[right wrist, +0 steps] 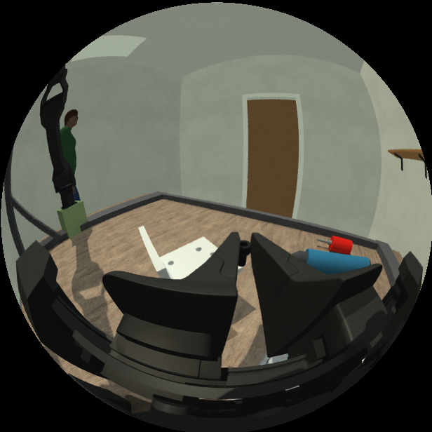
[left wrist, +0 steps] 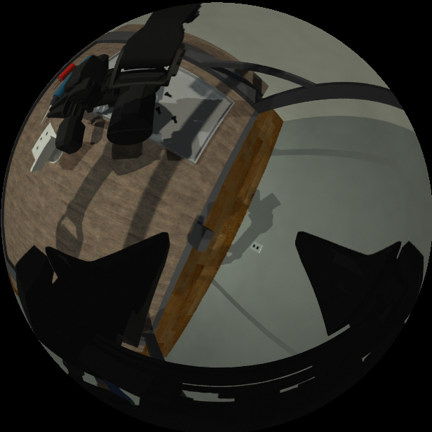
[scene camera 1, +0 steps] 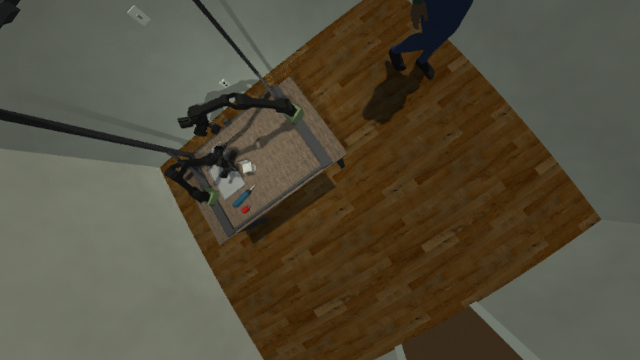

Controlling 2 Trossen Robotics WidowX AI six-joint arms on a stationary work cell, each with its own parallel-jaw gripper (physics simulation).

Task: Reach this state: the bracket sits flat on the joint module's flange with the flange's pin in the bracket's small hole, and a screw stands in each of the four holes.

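Seen in the pictures: left gripper, between the fingertips: [scene camera 1: 207, 126]; right gripper, between the fingertips: [scene camera 1: 237, 170]; left arm's base, origin of its link: [scene camera 1: 291, 111]; right arm's base, origin of its link: [scene camera 1: 206, 196].
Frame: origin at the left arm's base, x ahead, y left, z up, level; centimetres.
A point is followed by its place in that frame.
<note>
The white bracket [scene camera 1: 247, 166] {x 50.1, y -6.0, z -2.2 cm} [left wrist: 46, 140] [right wrist: 187, 255] lies at mid-table, its holed plate facing up and its upright wall at the left in the right wrist view; visible holes look empty. The joint module [left wrist: 56, 157] shows as a small rounded part under it, so I cannot tell about flange or pin. My right gripper [scene camera 1: 226, 174] {x 55.7, y -8.3, z 2.7 cm} [right wrist: 243, 238] is shut on a black screw [right wrist: 244, 248], head up, near the bracket. Loose black screws [left wrist: 168, 94] [left wrist: 158, 110] [left wrist: 174, 119] lie in the tray. My left gripper [scene camera 1: 201, 129] {x 41.0, y -36.6, z 15.9 cm} [left wrist: 235, 239] is open and empty by the table's wall-side edge.
The grey tray [scene camera 1: 231, 189] {x 74.2, y -10.9, z -9.0 cm} [left wrist: 210, 107] lies below the right arm. A blue screwdriver [scene camera 1: 242, 198] {x 72.6, y 2.8, z -5.7 cm} [right wrist: 337, 261] and a red part with prongs [scene camera 1: 245, 209] [right wrist: 341, 244] lie beside it. Dark posts rise at the table's wall side. A person [scene camera 1: 430, 35] stands beyond the table.
</note>
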